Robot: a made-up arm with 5 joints.
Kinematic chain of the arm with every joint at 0, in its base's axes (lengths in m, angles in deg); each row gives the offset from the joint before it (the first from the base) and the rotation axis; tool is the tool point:
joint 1: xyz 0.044 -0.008 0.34 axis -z
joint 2: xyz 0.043 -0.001 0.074 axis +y
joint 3: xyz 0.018 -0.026 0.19 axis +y
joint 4: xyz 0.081 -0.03 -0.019 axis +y
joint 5: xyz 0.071 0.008 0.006 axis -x
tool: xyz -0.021 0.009 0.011
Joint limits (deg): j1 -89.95..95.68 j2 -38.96..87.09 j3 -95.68..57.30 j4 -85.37..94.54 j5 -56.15..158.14
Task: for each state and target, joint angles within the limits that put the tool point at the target. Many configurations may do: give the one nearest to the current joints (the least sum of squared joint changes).
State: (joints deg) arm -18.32 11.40 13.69 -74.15 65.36
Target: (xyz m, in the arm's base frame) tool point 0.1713 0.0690 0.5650
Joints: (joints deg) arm -44.87 -2.15 42.88 -71.59 65.40
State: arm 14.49 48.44 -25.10 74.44 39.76
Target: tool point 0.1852 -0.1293 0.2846
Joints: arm 29.55 87.09 2.88 51.65 27.94
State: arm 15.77 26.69 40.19 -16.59 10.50
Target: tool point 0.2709 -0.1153 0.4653
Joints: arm 16.50 35.35 19.91 -20.40 8.82
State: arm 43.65 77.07 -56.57 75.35 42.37
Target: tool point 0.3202 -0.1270 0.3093
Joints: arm 16.63 84.97 -58.81 72.58 41.68
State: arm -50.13 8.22 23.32 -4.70 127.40
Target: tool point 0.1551 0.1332 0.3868
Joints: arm -66.44 51.85 38.81 1.65 126.07
